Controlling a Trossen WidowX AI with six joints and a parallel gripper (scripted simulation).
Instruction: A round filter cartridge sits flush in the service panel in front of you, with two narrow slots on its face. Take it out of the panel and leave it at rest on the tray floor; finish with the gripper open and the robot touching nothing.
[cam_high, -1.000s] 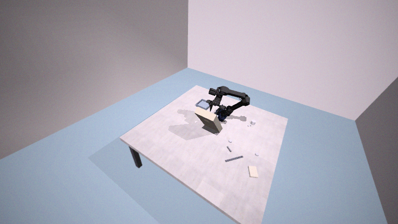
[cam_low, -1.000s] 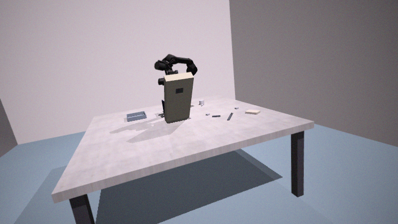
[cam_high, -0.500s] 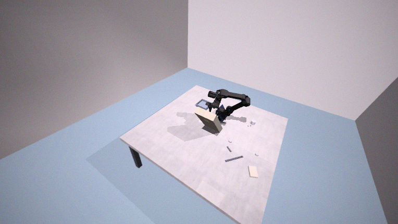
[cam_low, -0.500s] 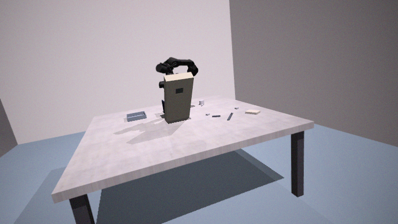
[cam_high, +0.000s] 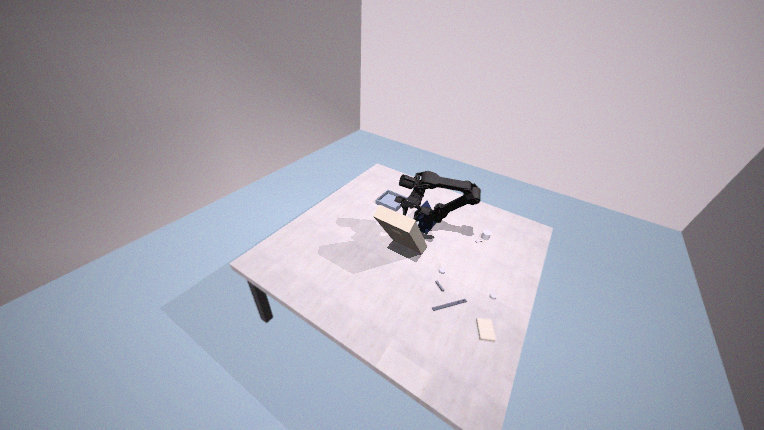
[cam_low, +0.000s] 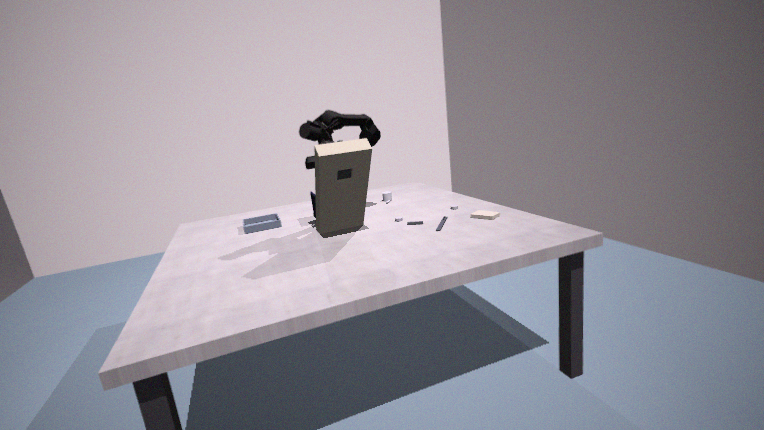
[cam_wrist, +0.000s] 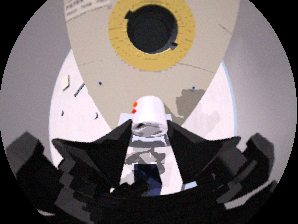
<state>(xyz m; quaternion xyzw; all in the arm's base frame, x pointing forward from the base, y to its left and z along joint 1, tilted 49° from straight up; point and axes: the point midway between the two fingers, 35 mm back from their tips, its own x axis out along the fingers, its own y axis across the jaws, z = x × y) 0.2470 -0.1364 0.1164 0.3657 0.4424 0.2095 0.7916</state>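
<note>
Right now the beige service panel is 5 cm ahead of my gripper tip and 2 cm below it. From my gripper tip the other things lie so: round cartridge (right at my gripper tip); blue-grey tray (33 cm behind, 28 cm to the right, 19 cm below).
</note>
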